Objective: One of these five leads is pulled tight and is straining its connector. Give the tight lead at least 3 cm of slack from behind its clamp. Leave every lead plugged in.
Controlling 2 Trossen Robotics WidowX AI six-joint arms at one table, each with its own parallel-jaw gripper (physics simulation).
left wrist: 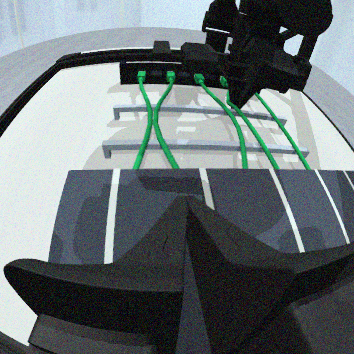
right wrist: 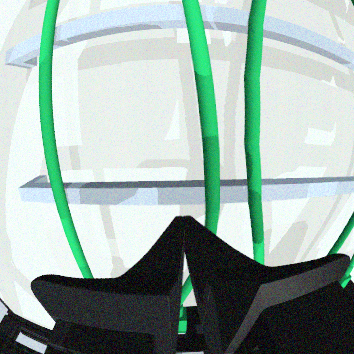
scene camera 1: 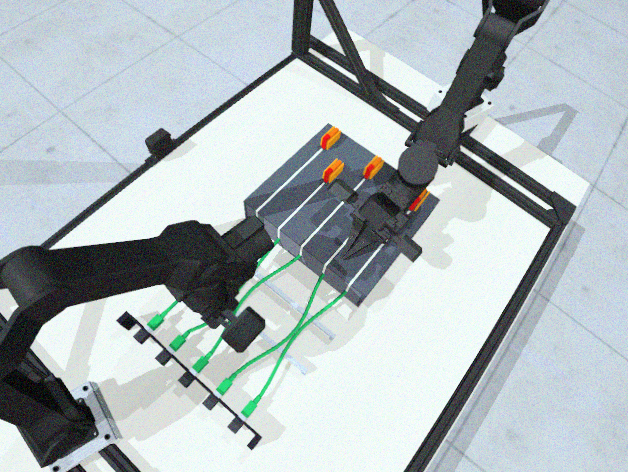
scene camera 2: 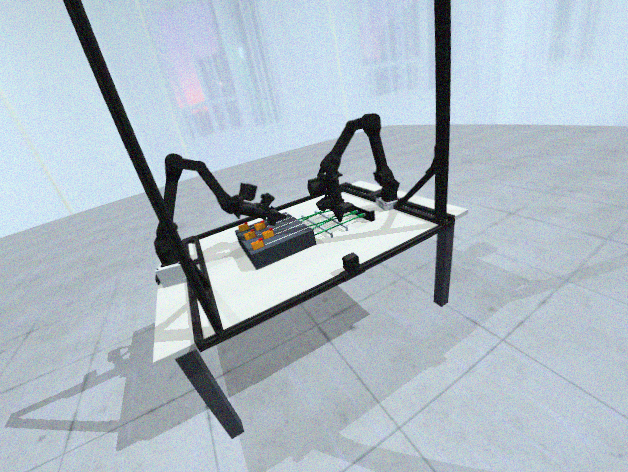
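Seen in the pictures: left gripper, fingertip midpoint: [left wrist: 183, 203] [scene camera 1: 342, 258] [scene camera 2: 286, 216]; right gripper, fingertip midpoint: [right wrist: 182, 222] [scene camera 1: 214, 313] [scene camera 2: 340, 222]; left arm's base, origin of the base link: [scene camera 2: 171, 261]; right arm's base, origin of the base link: [scene camera 1: 71, 427] [scene camera 2: 389, 199].
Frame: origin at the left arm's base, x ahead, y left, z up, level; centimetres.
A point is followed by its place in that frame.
Five green leads run from green connectors [scene camera 1: 201, 363] {x 74.9, y 18.0, z -4.6 cm} [left wrist: 171, 76] {x 72.6, y 22.5, z -4.8 cm} in the black strip [scene camera 1: 253, 437] {x 73.7, y 31.8, z -3.2 cm} to the dark block [scene camera 1: 304, 203] [scene camera 2: 284, 248]. White lines continue over it to orange clamps [scene camera 1: 330, 138] {x 34.0, y -5.0, z 0.8 cm} [scene camera 2: 257, 244] {x 33.6, y -6.5, z 0.7 cm}. The two leads lowest in scene camera 1 cross. My left gripper [scene camera 1: 346, 257] {x 46.6, y 16.4, z -0.6 cm} [left wrist: 183, 203] {x 46.6, y 16.4, z -0.6 cm} is shut and empty over the block, between two white lines. My right gripper [left wrist: 233, 111] {x 69.2, y 11.0, z -7.2 cm} [right wrist: 182, 222] {x 69.2, y 11.0, z -7.2 cm} is shut and empty, low among the leads. One lead [right wrist: 211, 150] {x 64.6, y 10.6, z -4.7 cm} bends close beside its fingertips; contact is unclear. The arm hides parts of the leads in scene camera 1.
Two pale rails [left wrist: 200, 110] {x 64.6, y 16.4, z -5.9 cm} [right wrist: 125, 194] {x 67.5, y 8.0, z -5.5 cm} lie across under the leads, between the strip and the block. The black table frame [scene camera 1: 177, 138] {x 57.1, y -26.7, z -8.1 cm} borders the white table top. A small black box [scene camera 1: 160, 142] {x 61.9, y -23.9, z -2.8 cm} [scene camera 2: 350, 261] {x 61.4, y -26.6, z -3.2 cm} sits on one frame edge.
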